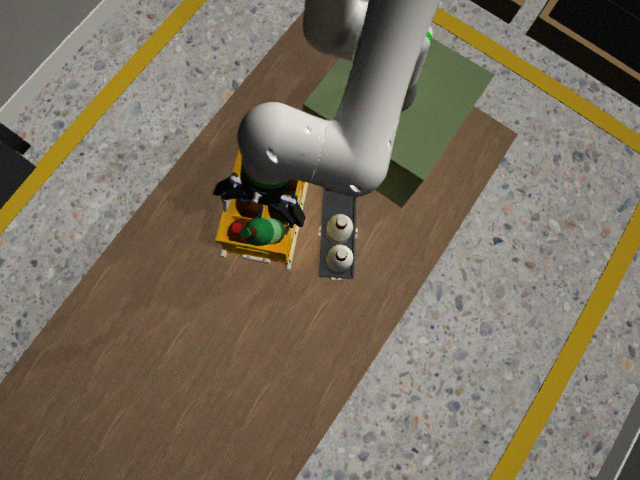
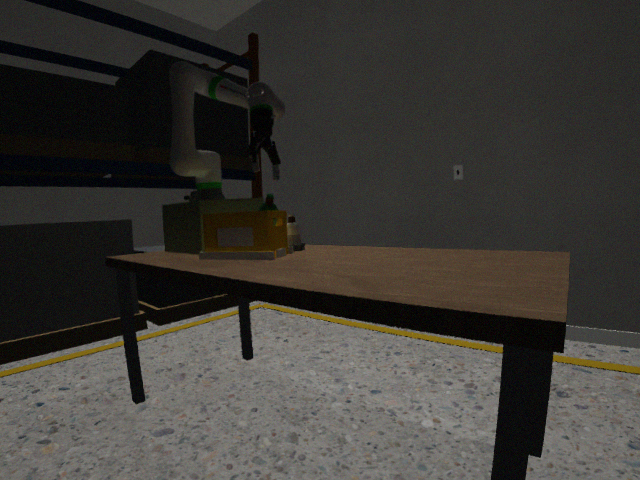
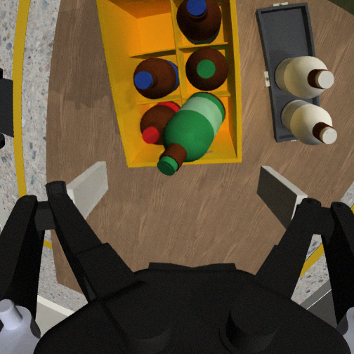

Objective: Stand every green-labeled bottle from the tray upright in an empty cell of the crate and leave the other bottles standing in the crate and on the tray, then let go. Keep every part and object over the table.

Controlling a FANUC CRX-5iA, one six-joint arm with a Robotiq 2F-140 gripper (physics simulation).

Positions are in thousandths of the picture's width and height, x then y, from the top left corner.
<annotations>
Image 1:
gripper: 402,453
green bottle: 407,482
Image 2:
gripper: 418,366
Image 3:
gripper: 518,501
green bottle: 527,388
red-capped brown bottle: 434,340
blue-capped bottle: 434,222
green-capped brown bottle: 583,196
</annotations>
